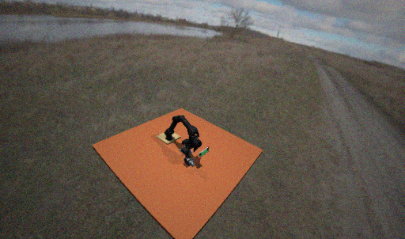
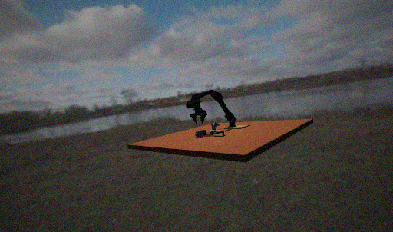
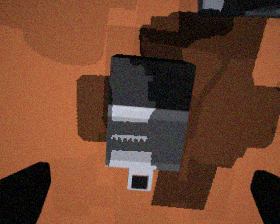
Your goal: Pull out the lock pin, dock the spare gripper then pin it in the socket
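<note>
My gripper tip is 90 mm above the spare gripper and 10 mm short of it. The rest, counted from my gripper tip: green cradle 210 mm to the left, 90 mm below, 10 mm ahead; then mount 120 mm behind, 90 mm to the left, 60 mm below.
</note>
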